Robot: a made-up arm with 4 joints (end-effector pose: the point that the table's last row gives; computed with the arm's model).
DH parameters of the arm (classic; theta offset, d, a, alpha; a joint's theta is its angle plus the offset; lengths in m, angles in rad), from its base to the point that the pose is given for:
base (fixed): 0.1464 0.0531 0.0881 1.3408
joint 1: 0 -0.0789 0.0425 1.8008
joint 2: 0.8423 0 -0.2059 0
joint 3: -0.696 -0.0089 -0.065 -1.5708
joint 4: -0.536 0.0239 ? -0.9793
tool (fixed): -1.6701 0.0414 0 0
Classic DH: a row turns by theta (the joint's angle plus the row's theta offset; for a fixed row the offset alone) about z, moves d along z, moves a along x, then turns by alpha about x.
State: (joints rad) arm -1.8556 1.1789 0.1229 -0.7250
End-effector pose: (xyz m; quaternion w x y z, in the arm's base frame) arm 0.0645 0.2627 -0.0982 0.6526 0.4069 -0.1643 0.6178
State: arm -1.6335 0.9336 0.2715 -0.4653
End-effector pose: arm 0.0969 0.2854 -0.0479 0.5002 0.4123 -0.2153 0.7304
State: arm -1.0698 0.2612 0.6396 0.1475
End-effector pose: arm 0.0596 0.2835 0.1179 0.0482 0.2644 -0.2537 0.9292
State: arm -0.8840 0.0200 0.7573 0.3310
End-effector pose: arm 0.0124 0.2535 0.1576 0.1044 -0.1718 0.2384 -0.9501
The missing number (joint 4, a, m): 0.0284
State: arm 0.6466 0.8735 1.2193 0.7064
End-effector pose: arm 0.0216 0.3538 0.0980 0.2426 -0.5312 -0.0093 0.8117
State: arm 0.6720 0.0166 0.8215 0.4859
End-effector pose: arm -0.1074 0.1971 -0.0306 0.3755 0.5349 0.1014 -0.7501
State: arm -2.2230 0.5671 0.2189 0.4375
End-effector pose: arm 0.1458 0.2806 -0.0207 0.1618 0.6784 -0.1749 0.6950
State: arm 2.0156 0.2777 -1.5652 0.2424
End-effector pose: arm 0.0081 0.1961 -0.0356 0.7922 0.1732 -0.5852 0.0033
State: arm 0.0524 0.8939 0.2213 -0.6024
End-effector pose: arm 0.0677 0.2998 0.0338 0.0070 0.1121 0.5668 -0.8161
